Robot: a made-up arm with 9 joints. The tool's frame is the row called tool. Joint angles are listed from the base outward.
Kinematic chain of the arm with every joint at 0, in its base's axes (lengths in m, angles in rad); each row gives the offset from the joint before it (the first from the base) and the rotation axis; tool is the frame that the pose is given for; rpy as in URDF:
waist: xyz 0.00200 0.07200 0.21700 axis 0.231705 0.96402 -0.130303
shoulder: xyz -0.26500 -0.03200 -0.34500 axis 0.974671 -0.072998 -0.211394
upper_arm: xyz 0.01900 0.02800 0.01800 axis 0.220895 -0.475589 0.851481
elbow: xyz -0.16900 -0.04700 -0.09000 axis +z
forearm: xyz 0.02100 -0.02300 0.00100 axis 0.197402 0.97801 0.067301
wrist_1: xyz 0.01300 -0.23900 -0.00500 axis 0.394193 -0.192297 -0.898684
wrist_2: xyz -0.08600 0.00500 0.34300 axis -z
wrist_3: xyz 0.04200 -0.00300 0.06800 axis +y
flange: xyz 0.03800 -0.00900 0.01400 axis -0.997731 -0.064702 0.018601
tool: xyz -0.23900 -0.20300 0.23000 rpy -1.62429 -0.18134 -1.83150
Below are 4 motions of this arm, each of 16 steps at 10 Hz.
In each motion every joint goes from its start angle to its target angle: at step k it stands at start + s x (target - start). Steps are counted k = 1, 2, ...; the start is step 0. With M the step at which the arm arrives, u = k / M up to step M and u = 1 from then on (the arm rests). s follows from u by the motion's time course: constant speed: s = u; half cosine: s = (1 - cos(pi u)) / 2; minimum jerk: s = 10 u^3 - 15 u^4 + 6 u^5.
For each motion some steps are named. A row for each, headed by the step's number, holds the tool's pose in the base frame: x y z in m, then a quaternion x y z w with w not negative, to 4 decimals.
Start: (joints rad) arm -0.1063 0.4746 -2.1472 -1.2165 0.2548 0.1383 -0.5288 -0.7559 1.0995
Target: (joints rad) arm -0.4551 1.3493 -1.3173 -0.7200 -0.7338 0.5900 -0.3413 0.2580 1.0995
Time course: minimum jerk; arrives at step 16
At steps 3, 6, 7, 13, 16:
3: 0.3685 0.1487 0.3244 0.4217 -0.1787 0.1993 0.8663
6: 0.3206 0.1076 0.4311 0.5110 -0.2678 0.2474 0.7785
7: 0.2811 0.0896 0.4859 0.5397 -0.3097 0.2763 0.7325
13: -0.1844 -0.0916 0.6895 0.5437 -0.5764 0.4263 0.4363
16: -0.2431 -0.1166 0.6850 0.5335 -0.6033 0.4340 0.4039

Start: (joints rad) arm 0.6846 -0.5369 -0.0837 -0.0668 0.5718 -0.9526 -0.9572 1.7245 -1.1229
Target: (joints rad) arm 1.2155 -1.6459 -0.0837 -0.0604 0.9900 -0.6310 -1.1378 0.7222 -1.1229
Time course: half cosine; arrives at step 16
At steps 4, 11, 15, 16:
4: 0.0364 0.1304 0.0244 0.7136 -0.0056 -0.3744 0.5920
11: -0.0093 0.0861 -0.0510 0.4817 -0.0920 -0.5177 0.7010
15: -0.0123 0.0749 -0.0368 0.4217 -0.1390 -0.5037 0.7410
16: -0.0121 0.0746 -0.0357 0.4195 -0.1412 -0.5024 0.7427

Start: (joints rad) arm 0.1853 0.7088 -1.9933 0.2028 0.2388 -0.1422 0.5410 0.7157 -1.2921
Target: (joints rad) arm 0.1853 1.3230 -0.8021 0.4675 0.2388 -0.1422 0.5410 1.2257 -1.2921
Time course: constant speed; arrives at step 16
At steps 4, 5, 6, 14, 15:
4: -0.3734 -0.4779 0.4706 -0.3590 -0.6836 -0.1899 0.6064
5: -0.4152 -0.5077 0.4315 -0.3370 -0.6952 -0.2325 0.5908
6: -0.4547 -0.5342 0.3881 -0.3140 -0.7049 -0.2744 0.5738
14: -0.6596 -0.6122 -0.0499 -0.1037 -0.7255 -0.5608 0.3853
15: -0.6688 -0.6057 -0.1075 -0.0758 -0.7225 -0.5880 0.3556

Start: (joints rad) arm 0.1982 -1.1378 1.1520 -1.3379 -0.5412 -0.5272 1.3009 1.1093 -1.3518
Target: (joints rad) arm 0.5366 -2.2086 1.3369 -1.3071 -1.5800 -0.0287 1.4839 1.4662 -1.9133
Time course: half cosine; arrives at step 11
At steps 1, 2, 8, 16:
1: -0.8853 -0.1688 0.2703 0.1207 0.8473 -0.3257 0.4018
2: -0.8899 -0.1761 0.2605 0.1158 0.8423 -0.3075 0.4272
8: -0.7103 -0.4126 0.3013 -0.0547 0.8790 0.1366 0.4536
16: -0.6140 -0.4552 0.3466 -0.0888 0.8962 0.2513 0.3546

